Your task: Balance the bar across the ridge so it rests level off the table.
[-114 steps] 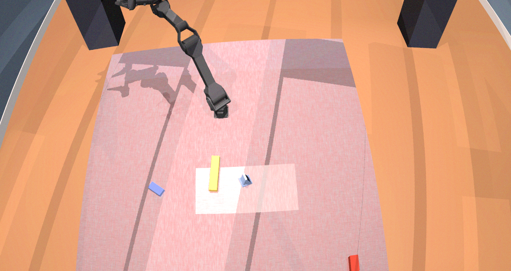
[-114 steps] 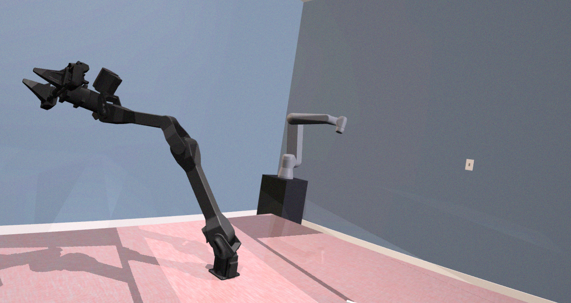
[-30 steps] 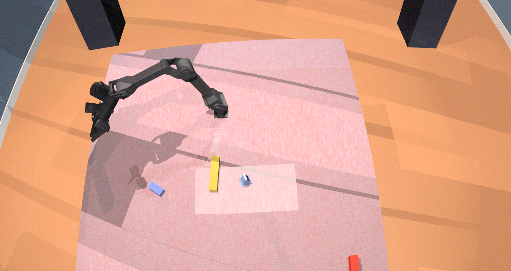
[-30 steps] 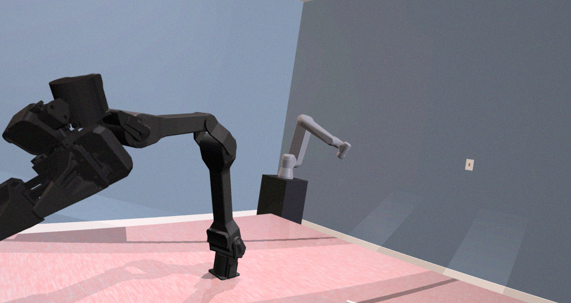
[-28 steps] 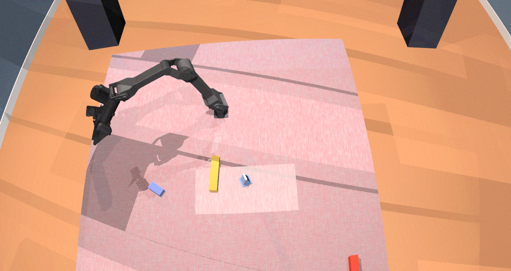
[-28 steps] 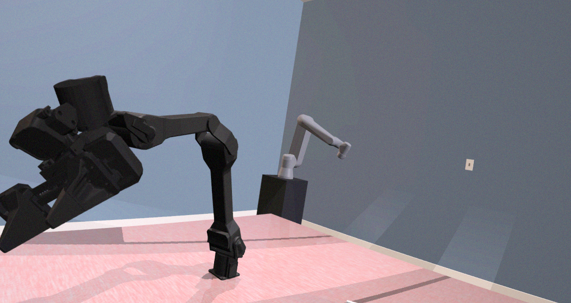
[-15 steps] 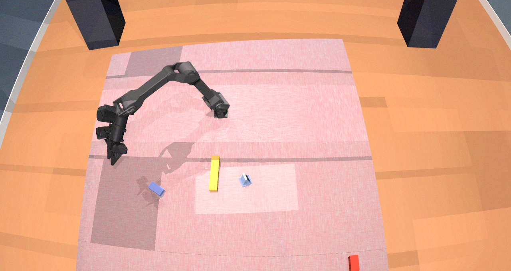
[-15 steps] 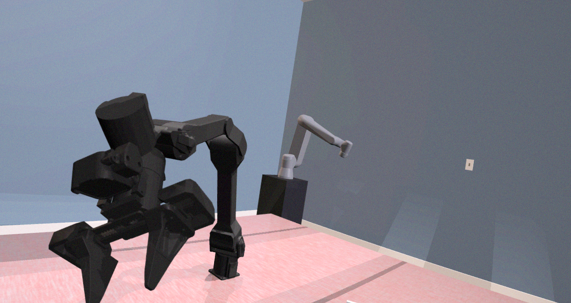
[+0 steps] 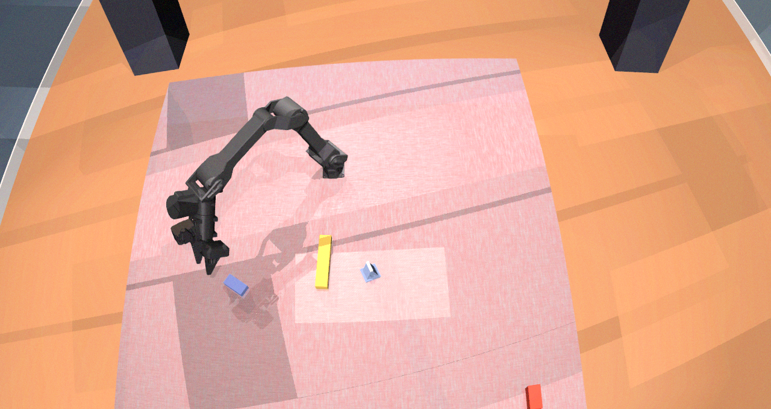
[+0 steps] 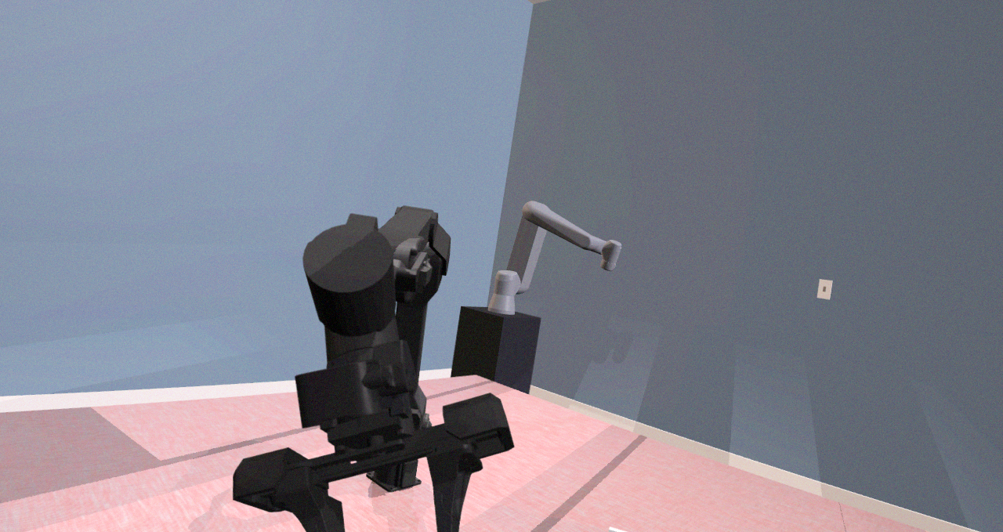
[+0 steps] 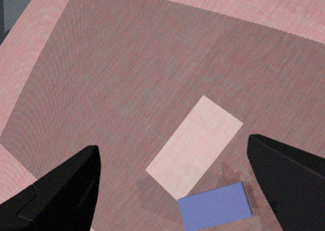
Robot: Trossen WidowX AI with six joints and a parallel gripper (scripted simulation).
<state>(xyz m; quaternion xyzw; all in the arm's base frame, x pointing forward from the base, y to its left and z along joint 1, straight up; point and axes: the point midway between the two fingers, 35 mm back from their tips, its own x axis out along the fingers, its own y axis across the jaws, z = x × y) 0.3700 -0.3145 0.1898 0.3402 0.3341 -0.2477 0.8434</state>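
Now: the yellow bar 9 cm behind my gripper tip, 29 cm to the left of it and 16 cm below it. The rest, counted from my gripper tip: ridge 5 cm behind, 42 cm to the left, 12 cm below; red block 35 cm ahead, 82 cm to the left, 15 cm below; light blue block 2 cm behind, 4 cm to the left, 16 cm below.
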